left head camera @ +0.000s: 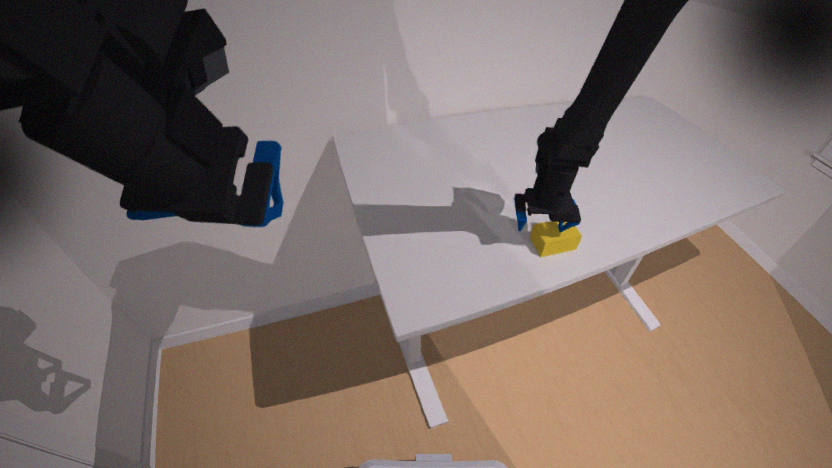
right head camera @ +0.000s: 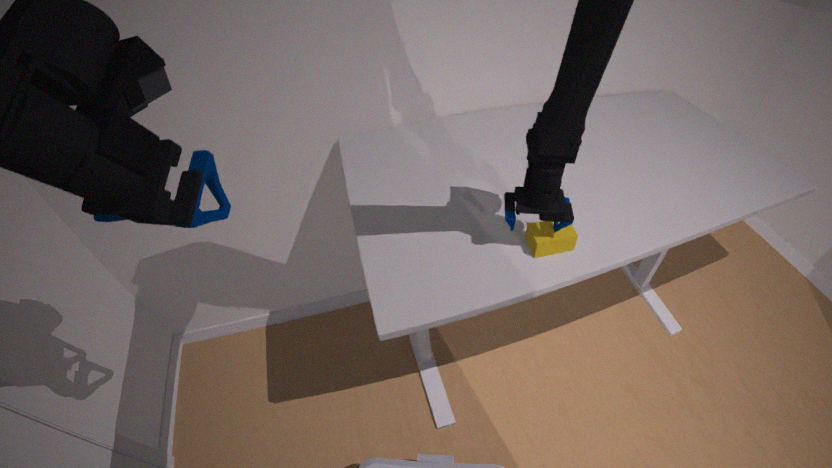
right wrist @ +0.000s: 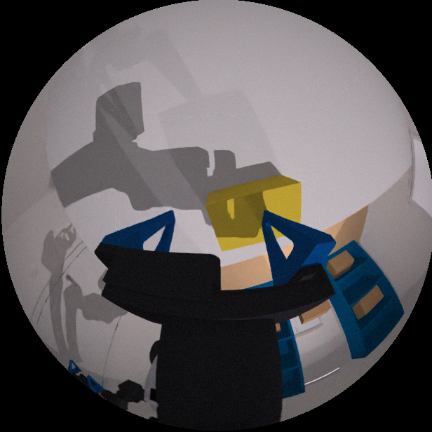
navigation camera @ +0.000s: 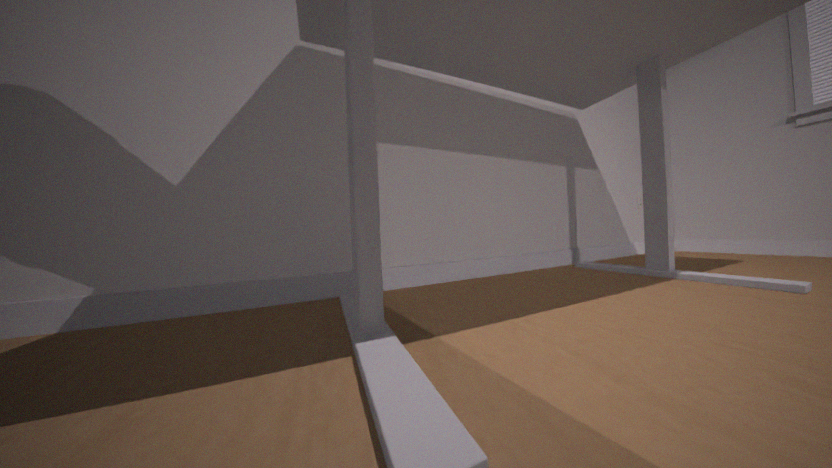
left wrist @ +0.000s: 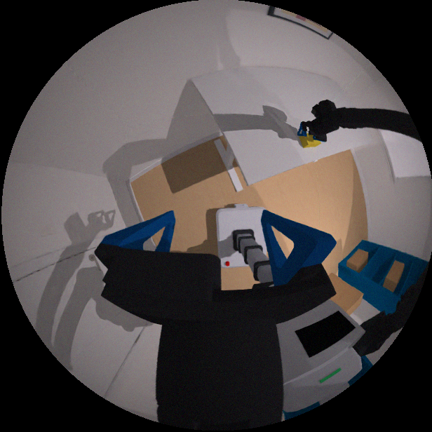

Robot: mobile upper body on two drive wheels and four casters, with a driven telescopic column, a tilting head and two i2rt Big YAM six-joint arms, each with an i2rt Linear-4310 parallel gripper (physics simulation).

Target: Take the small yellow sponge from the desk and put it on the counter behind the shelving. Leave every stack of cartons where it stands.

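Places are measured from the left arm's base along level axes (x right, y ahead, z up), in centimetres.
Pixels of known places: left gripper, fingertip midpoint: (left head camera: 237, 207) (right head camera: 194, 210); right gripper, fingertip midpoint: (left head camera: 539, 229) (right head camera: 533, 229).
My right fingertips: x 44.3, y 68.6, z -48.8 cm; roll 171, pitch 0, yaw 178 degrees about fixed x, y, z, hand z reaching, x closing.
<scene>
Behind a point stands the place of what it marks.
The yellow sponge (left head camera: 555, 243) @(x 47.3, y 64.5, z -49.0 cm) (right head camera: 552, 243) @(x 48.2, y 64.7, z -49.1 cm) (left wrist: 310, 143) (right wrist: 285, 195) lies on the white desk (left head camera: 453, 279) @(x 24.4, y 57.6, z -52.8 cm) (right head camera: 442, 279) @(x 24.7, y 57.8, z -52.8 cm) (left wrist: 260, 155) (right wrist: 325, 125), near its front edge. My right gripper (left head camera: 542, 227) @(x 44.3, y 68.6, z -48.8 cm) (right head camera: 534, 228) @(x 44.3, y 68.6, z -48.8 cm) (right wrist: 217, 214) is open just above it. In the right wrist view the sponge is offset towards the right-hand finger, which overlaps it; the left-hand finger is beside it, over bare desk. No grip on it shows. My left gripper (left head camera: 206, 220) (right head camera: 162, 216) (left wrist: 217, 215) is open and empty, left of the desk in the head views. The counter and shelving cannot be made out.
A blue bin (left wrist: 360, 285) (right wrist: 360, 340) with brown cartons stands at the lower right in the wrist views. A brown carton (left wrist: 345, 295) is beside it. Desk legs (left head camera: 427, 395) (navigation camera: 363, 174) @(x 14.3, y 80.6, z -113.0 cm) reach the floor. Walls stand behind and left of the desk.
</scene>
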